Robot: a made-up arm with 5 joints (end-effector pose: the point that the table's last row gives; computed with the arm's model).
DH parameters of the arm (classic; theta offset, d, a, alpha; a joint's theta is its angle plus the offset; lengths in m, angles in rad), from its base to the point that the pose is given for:
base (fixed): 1.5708 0.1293 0 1.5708
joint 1: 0 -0.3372 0.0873 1.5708
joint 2: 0 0.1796 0.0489 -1.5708
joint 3: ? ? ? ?
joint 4: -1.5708 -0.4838 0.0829 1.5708
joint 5: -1.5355 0 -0.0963 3.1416
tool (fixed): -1.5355 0.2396 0 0
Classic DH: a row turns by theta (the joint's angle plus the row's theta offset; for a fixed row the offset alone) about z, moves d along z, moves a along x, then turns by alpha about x.
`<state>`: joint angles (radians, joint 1 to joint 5).
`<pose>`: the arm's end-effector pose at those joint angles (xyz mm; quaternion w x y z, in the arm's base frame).
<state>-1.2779 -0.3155 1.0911 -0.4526 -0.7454</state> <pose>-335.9 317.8 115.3 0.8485 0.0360 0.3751 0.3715</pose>
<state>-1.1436 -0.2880 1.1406 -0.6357 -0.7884</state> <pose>-316.1 310.4 125.4 0.8087 0.1479 0.4077 0.3973</pose>
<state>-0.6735 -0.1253 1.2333 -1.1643 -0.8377</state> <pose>-303.4 323.5 167.2 0.6323 0.4240 0.4352 0.4806</pose>
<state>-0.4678 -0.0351 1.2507 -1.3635 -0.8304</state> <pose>-306.9 337.3 200.2 0.5484 0.5035 0.4258 0.5142</pose>
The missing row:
joint 3: 1.5708 -0.229 0.0984 -1.5708
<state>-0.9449 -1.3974 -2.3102 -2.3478 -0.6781</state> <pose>-18.8 -371.1 18.5 0.5074 -0.7782 0.0657 -0.3641</pose>
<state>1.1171 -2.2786 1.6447 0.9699 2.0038</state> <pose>109.0 -337.3 188.5 0.5894 0.2704 0.7436 0.1629</pose>
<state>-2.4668 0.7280 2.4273 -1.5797 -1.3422</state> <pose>-493.8 192.7 51.7 0.5302 0.1506 0.5230 0.6502</pose>
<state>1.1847 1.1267 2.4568 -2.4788 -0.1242</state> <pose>-546.5 -106.7 343.1 0.1921 0.6528 -0.3421 0.6480</pose>
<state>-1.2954 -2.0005 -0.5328 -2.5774 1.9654</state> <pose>-704.6 -564.2 165.0 0.2769 0.8183 0.4992 -0.0666</pose>
